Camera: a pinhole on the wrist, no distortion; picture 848 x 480 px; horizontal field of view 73.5 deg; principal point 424.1 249.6 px. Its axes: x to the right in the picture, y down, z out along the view. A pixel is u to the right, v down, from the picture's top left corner.
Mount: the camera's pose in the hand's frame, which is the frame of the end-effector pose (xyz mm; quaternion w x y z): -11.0 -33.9 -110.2 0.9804 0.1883 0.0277 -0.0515
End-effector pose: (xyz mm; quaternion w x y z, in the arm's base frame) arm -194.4 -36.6 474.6 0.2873 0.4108 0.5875 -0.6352
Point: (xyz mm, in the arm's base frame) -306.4 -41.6 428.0
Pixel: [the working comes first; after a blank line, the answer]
In the camera's frame: 98.7 28.3 144.4

812 361
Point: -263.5 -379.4 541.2
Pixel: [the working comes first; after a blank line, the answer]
In the camera's frame: -84.8 153.5 426.3

311 454
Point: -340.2 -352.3 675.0
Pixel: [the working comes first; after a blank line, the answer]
In the camera's frame: -144.3 12.6 459.7

246 265
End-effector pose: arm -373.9 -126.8 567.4 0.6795 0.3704 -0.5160 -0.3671
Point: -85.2 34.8 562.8
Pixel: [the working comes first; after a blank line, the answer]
In the camera's frame: -74.0 48.0 -231.6

behind the camera
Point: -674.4 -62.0 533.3
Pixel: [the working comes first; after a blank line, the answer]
In the camera's frame: -147.8 127.2 356.3

189 452
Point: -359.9 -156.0 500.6
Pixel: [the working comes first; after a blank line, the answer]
In the camera's frame: 7.6 -0.7 95.0

470 245
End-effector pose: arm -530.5 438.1 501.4 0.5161 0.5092 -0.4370 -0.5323
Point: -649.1 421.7 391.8
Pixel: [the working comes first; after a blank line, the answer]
In the camera's frame: 22.7 4.2 235.3

479 260
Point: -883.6 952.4 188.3
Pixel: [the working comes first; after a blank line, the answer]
In the camera's frame: -483.8 -238.4 485.6

outside the picture
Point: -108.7 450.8 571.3
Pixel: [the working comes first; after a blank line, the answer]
In the camera's frame: 22.6 25.7 -334.5

behind the camera
